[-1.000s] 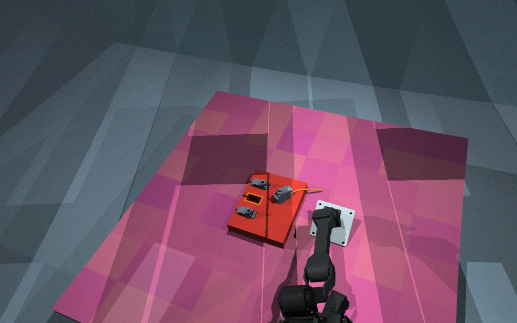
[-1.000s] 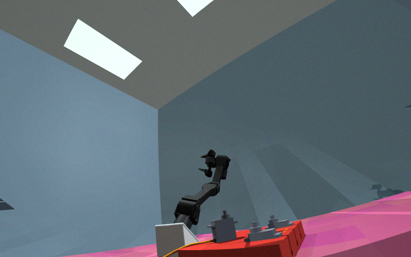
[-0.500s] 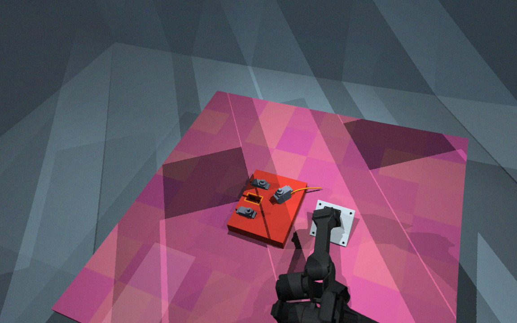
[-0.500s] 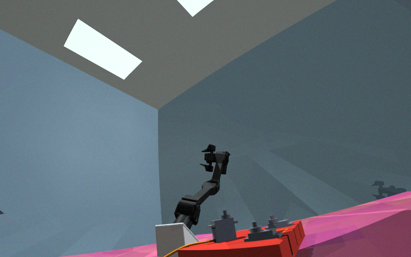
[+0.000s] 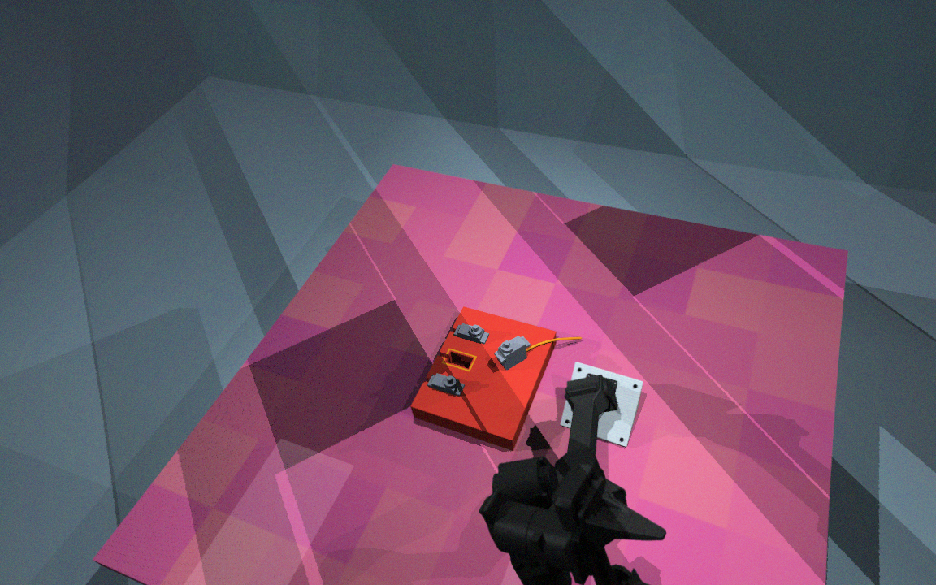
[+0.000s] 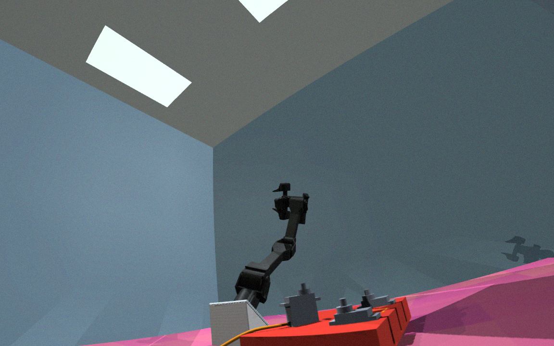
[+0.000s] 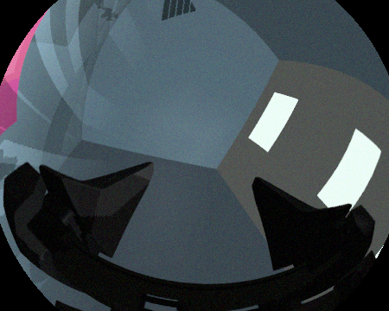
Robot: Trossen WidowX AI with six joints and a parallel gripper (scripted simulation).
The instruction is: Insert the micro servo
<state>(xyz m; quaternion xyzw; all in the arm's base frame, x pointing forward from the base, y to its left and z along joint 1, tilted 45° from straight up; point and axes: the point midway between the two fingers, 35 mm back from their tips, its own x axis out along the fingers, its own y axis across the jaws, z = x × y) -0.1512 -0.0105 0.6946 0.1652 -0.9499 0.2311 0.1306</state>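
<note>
Right now my gripper tip is 39 cm short of the deck, 48 cm to the left of it and 57 cm above it.
</note>
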